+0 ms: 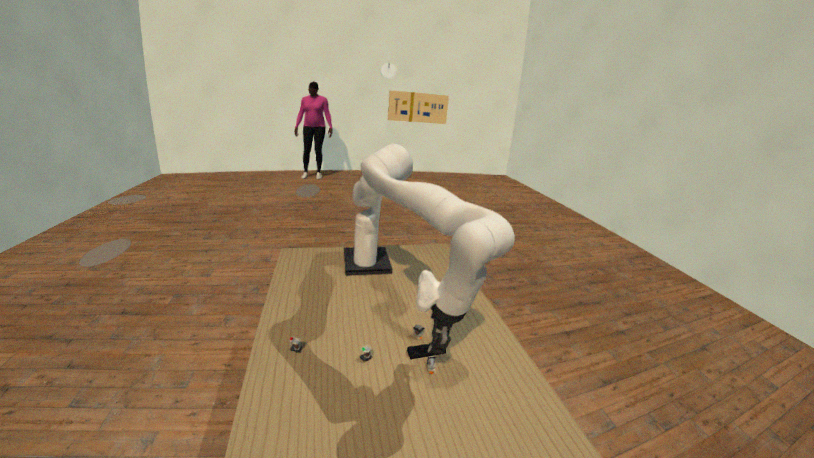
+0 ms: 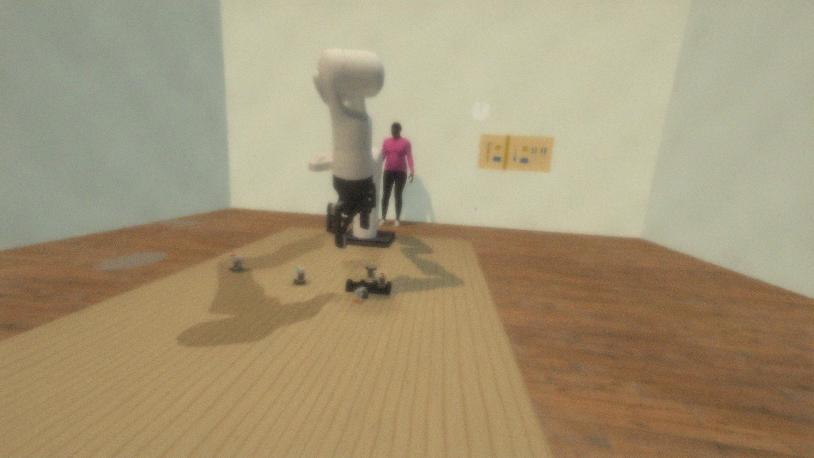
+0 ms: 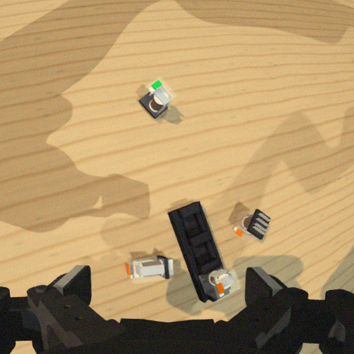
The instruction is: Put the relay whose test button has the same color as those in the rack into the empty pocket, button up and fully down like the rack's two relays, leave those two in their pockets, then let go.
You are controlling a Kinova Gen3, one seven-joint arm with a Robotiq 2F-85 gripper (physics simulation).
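Frame: origin at the arm's base, x ahead, y left, z up, level; millimetres.
Where they show: gripper, fingertip midpoint: (image 1: pixel 433 334) (image 2: pixel 353 237); arm's base, link origin: (image 1: pixel 365 261) (image 2: pixel 364 235).
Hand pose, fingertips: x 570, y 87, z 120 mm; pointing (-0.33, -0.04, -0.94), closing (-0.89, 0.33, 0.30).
Observation:
Each offset is from my fingertips to the top centre of the thing. Level surfaces: height alone.
The black rack {dx -76, dy +23, dz -123 mm} (image 1: pixel 418 351) (image 2: pixel 350 286) (image 3: pixel 186 252) has one orange-button relay {dx -76, dy +55, dz -98 mm} (image 2: pixel 381 279) (image 3: pixel 219 281) in its end pocket, button up. Its middle and far-end pockets are empty. One orange-button relay {dx -17, dy +18, dz -119 mm} (image 1: pixel 431 364) (image 2: pixel 360 293) (image 3: pixel 148 268) lies on its side on the mat at one long side of the rack. Another orange-button relay {dx -141, dy +17, dz -102 mm} (image 1: pixel 418 329) (image 2: pixel 371 270) (image 3: pixel 255 224) lies tipped on the mat across the rack, its base pins showing. My gripper (image 1: pixel 440 346) (image 2: pixel 352 234) (image 3: pixel 167 284) is open and empty, high above the rack.
A green-button relay {dx -80, dy -149, dz -102 mm} (image 1: pixel 366 353) (image 2: pixel 299 277) (image 3: pixel 157 100) stands on the mat {dz -146 mm} (image 1: pixel 318 415) (image 2: pixel 398 387) (image 3: pixel 280 80). A red-button relay {dx -133, dy -340, dz -102 mm} (image 1: pixel 296 344) (image 2: pixel 236 263) stands farther left. A person (image 1: pixel 313 113) (image 2: pixel 396 156) stands by the back wall.

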